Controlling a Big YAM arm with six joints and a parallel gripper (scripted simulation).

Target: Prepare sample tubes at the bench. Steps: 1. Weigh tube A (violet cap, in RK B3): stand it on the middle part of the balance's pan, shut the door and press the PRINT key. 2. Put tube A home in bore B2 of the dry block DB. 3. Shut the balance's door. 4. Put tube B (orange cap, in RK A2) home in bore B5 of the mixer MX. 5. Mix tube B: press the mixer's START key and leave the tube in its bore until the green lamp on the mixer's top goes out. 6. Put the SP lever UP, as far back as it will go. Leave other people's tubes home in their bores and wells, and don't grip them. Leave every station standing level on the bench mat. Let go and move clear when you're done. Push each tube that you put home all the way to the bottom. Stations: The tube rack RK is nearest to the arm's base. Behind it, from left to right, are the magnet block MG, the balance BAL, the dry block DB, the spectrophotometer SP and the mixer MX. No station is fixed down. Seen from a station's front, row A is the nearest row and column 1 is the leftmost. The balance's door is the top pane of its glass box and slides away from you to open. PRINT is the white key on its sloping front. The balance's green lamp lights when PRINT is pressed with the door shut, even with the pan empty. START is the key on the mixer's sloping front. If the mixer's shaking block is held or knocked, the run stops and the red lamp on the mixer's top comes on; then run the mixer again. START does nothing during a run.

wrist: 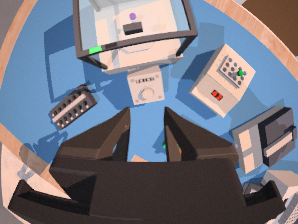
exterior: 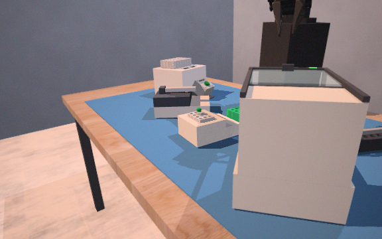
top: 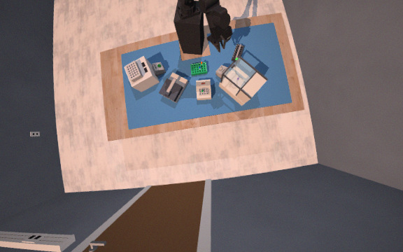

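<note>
The balance door lies 120 mm ahead of my hand, 60 mm to the left of it and 70 mm below it. Round my hand: rack: 80 mm behind, 140 mm to the right, 270 mm below; then blue-capped tube: 60 mm behind, 130 mm to the right, 260 mm below; then orange-capped tube: 100 mm behind, 110 mm to the right, 260 mm below.
</note>
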